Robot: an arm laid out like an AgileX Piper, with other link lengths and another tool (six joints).
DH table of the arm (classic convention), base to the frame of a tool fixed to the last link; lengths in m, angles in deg. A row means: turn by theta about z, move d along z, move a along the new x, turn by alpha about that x. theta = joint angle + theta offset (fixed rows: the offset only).
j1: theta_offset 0  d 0.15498  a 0  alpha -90
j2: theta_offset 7.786  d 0  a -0.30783  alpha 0
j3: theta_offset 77.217  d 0  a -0.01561  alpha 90
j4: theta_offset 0  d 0.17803  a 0  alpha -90
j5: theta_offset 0  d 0  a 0  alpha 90
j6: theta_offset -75  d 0.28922  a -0.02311  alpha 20.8
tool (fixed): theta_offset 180  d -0.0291  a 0  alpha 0
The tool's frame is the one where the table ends.
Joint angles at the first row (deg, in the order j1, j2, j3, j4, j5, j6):
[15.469 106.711 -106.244 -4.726 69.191 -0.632]
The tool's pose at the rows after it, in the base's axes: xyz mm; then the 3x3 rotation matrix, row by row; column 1 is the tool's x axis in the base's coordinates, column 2 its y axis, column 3 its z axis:
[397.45, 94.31, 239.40], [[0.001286, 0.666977, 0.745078], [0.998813, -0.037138, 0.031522], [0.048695, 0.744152, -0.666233]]
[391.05, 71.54, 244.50], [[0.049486, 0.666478, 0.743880], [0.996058, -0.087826, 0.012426], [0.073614, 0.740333, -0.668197]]
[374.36, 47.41, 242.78], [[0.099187, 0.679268, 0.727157], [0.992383, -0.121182, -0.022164], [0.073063, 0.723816, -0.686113]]
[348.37, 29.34, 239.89], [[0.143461, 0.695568, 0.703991], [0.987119, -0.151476, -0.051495], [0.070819, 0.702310, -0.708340]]
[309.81, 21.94, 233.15], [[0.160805, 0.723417, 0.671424], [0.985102, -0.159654, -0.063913], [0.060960, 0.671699, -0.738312]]
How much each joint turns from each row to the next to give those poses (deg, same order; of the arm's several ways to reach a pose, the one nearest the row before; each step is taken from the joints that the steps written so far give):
[-3.664 -2.106 0.078 1.521 0.055 -1.402]
[-4.348 -2.201 2.098 2.158 0.001 -1.513]
[-3.725 -2.971 4.343 0.662 -0.003 -1.002]
[-2.943 -4.089 5.854 0.385 0.003 -0.531]
[-1.262 -5.537 8.049 0.000 0.000 -0.458]

